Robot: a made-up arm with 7 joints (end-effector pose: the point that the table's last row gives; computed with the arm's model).
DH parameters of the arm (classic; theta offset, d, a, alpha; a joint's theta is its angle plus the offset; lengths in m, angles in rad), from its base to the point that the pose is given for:
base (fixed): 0 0 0 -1.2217
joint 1: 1.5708 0 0 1.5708
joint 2: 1.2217 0 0 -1.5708
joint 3: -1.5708 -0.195 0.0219 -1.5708
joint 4: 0 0 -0.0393 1.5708
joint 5: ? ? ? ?
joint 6: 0 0 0 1.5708
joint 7: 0 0 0 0
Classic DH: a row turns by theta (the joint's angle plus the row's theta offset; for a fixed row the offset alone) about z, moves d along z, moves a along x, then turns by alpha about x.
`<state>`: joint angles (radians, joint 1 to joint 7).
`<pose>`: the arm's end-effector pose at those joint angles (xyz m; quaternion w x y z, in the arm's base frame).
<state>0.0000 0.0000 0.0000 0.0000 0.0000 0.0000 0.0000</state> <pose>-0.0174 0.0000 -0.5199 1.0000 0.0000 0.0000 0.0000</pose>
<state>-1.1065 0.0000 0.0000 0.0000 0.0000 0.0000 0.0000</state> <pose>0.4290 -0.0870 -0.2810 0.8508 0.0000 -0.4938 -0.1797</pose>
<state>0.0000 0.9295 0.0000 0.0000 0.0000 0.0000 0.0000</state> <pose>-0.0174 0.4166 -0.3110 0.8939 0.4482 0.0000 0.0000</pose>
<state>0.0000 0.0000 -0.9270 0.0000 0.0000 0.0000 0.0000</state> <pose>-0.0104 0.0139 -0.5199 0.8945 0.0000 0.0000 -0.4471</pose>
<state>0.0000 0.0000 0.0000 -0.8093 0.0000 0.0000 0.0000</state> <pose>0.2299 0.0000 -0.4476 0.9192 0.0000 -0.3937 0.0000</pose>
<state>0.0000 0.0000 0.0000 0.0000 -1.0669 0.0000 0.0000</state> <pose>-0.0174 0.0000 -0.5199 0.8611 0.0000 0.0000 -0.5085</pose>
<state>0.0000 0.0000 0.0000 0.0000 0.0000 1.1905 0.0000</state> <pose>-0.0174 0.0000 -0.5199 0.8280 0.0000 0.5607 0.0000</pose>
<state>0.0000 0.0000 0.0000 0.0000 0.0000 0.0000 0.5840</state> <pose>-0.0174 0.0000 -0.5199 0.9577 0.0000 0.0000 0.2879</pose>
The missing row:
joint 5: 0 -0.3249 0 -1.5708
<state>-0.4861 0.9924 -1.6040 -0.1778 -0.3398 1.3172 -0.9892</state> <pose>0.2052 0.3973 -0.2718 0.1067 0.4610 0.7720 -0.4244</pose>
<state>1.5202 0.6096 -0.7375 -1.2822 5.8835 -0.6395 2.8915</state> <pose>-0.3574 -0.0302 -0.2843 0.3676 -0.1807 0.2769 0.8692</pose>
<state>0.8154 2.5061 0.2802 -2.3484 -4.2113 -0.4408 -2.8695</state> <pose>0.2303 0.0084 -0.1609 0.1087 -0.3779 0.2779 0.8765</pose>
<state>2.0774 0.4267 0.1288 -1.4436 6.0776 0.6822 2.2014</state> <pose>-0.4002 0.1165 -0.1307 0.3627 0.6477 0.0979 0.6629</pose>
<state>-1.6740 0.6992 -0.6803 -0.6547 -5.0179 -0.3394 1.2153</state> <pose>0.4707 -0.0182 0.2021 0.3062 -0.6665 -0.6591 0.1661</pose>
